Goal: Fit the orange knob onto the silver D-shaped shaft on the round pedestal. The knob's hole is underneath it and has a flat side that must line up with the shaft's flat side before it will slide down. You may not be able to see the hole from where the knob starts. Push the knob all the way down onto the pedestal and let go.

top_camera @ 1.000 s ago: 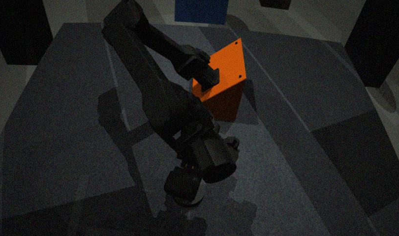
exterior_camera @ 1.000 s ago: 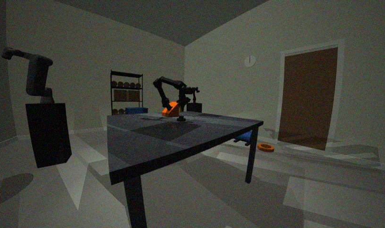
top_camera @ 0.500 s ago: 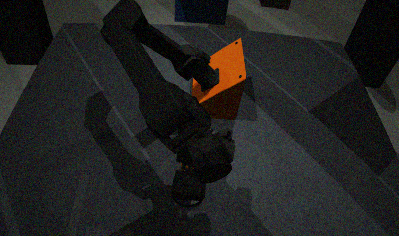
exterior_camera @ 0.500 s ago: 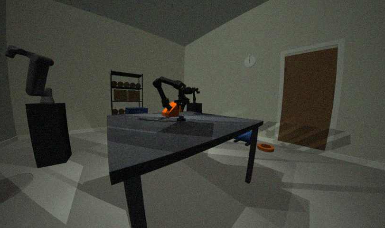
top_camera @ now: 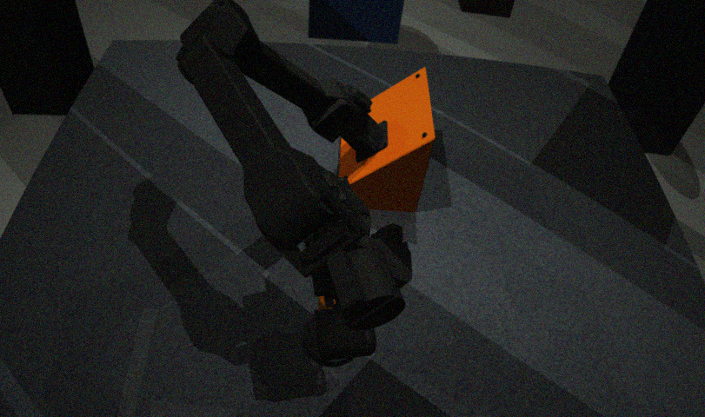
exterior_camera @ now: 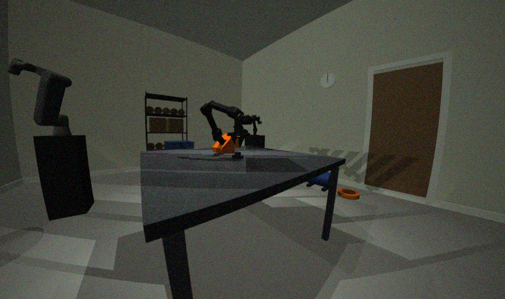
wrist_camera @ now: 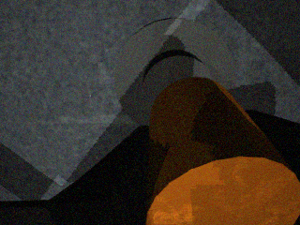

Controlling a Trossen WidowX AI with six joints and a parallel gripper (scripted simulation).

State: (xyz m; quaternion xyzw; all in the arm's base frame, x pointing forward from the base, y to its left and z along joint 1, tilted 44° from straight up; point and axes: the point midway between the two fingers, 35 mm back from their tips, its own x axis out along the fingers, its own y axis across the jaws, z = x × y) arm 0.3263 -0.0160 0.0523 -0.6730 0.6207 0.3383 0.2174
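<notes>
Now: the dark round pedestal 5 cm below my gripper tip. From my gripper tip the other things lie so: orange knob 3 cm above.
</notes>
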